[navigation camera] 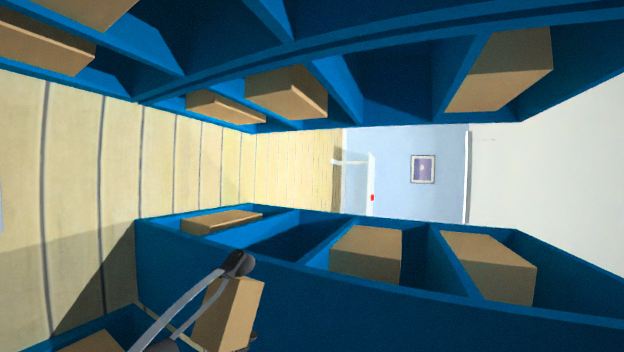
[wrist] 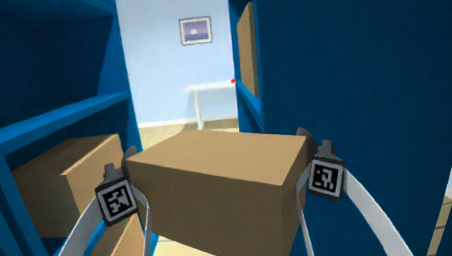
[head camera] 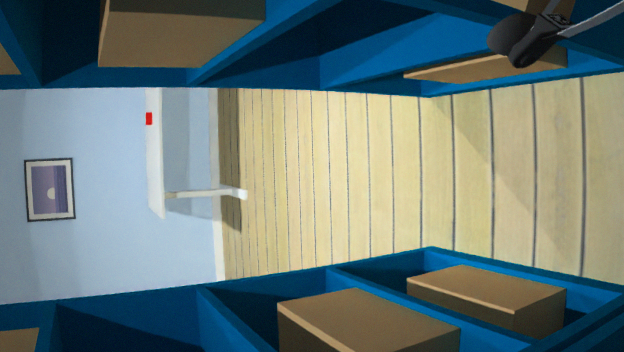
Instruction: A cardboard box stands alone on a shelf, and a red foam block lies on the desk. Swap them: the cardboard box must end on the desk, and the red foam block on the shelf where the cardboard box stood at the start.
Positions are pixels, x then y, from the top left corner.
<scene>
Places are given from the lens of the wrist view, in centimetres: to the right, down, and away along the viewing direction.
gripper (wrist: pixel 220 155): 0, 2, 18
cardboard box (wrist: pixel 201 185): -1, 3, 11
framed picture (wrist: pixel 198 30): -48, -169, 388
blue shelf unit (wrist: pixel 368 83): 28, -9, 42
The marked spots on the blue shelf unit and the framed picture are 389 cm apart.
</scene>
